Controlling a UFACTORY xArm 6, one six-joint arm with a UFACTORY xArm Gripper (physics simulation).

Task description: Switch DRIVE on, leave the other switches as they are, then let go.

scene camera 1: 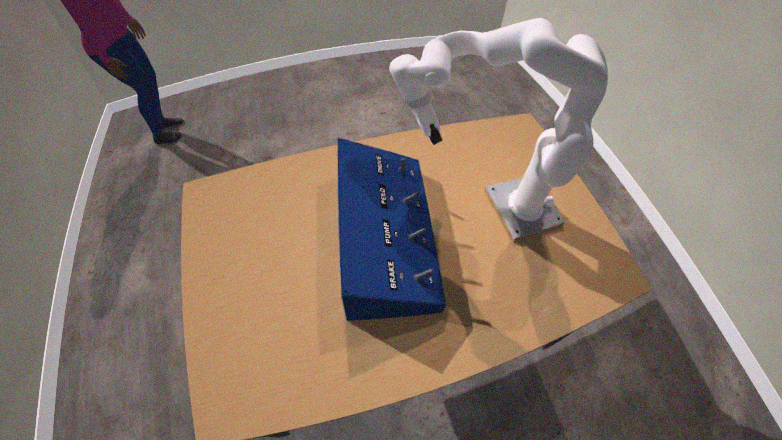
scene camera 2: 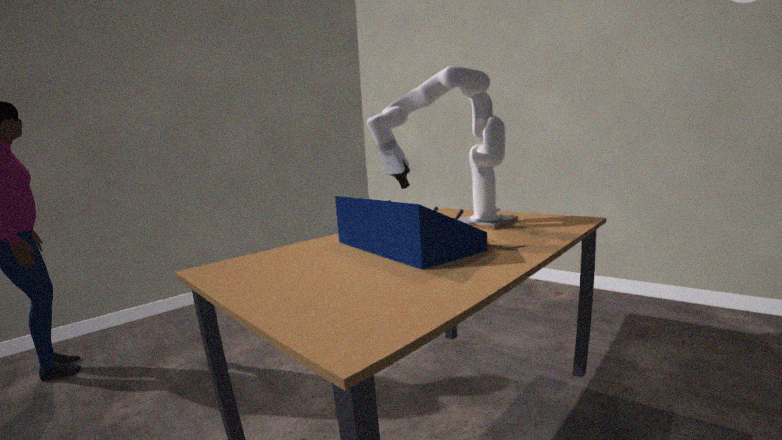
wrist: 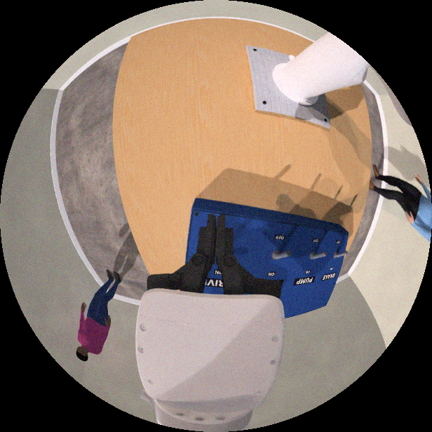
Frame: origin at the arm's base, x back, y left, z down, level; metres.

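Seen in the pictures: gripper, fingertip midpoint: (scene camera 1: 437, 141) (scene camera 2: 405, 187); arm's base, link origin: (scene camera 1: 525, 205) (scene camera 2: 485, 218).
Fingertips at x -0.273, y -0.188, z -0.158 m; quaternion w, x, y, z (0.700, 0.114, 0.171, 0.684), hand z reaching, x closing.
Observation:
Pixels of each thing's top centre, then the offset from my fingertips to it. Level surfaces: height alone.
- DRIVE lever, top centre: (scene camera 1: 403, 158) dz +0.039, dx -0.107, dy +0.014 m
- FEED lever, top centre: (scene camera 1: 413, 192) dz +0.049, dx -0.113, dy +0.135 m
- PUMP lever, top centre: (scene camera 1: 419, 229) dz +0.049, dx -0.133, dy +0.253 m
- BRAKE lever, top centre: (scene camera 1: 426, 270) dz +0.049, dx -0.153, dy +0.371 m
- wooden table, surface height: dz +0.179 m
A blue sloped switch box (scene camera 1: 360, 235) (scene camera 2: 377, 229) (wrist: 305, 297) carries levers labelled DRIVE, FEED, PUMP and BRAKE. The DRIVE lever (scene camera 1: 403, 165) is at the box's far end in the first scene view; its position is hard to tell there, and my fingers hide it in the wrist view. The FEED lever (scene camera 1: 411, 198) (wrist: 281, 255), PUMP lever (scene camera 1: 417, 236) (wrist: 317, 255) and BRAKE lever (scene camera 1: 423, 275) (wrist: 340, 255) stand in a row beside it. My gripper (scene camera 1: 435, 141) (scene camera 2: 404, 186) (wrist: 216, 222) is shut and empty, above the DRIVE end of the box, apart from it.
The box stands on a wooden table (scene camera 1: 257, 273) (scene camera 2: 306, 306) (wrist: 165, 125). The arm's base plate (scene camera 1: 505, 207) (wrist: 267, 85) is on the lever side of the box. A person in pink (scene camera 1: 109, 24) (scene camera 2: 16, 186) (wrist: 95, 330) and one in blue (wrist: 425, 215) stand off the table.

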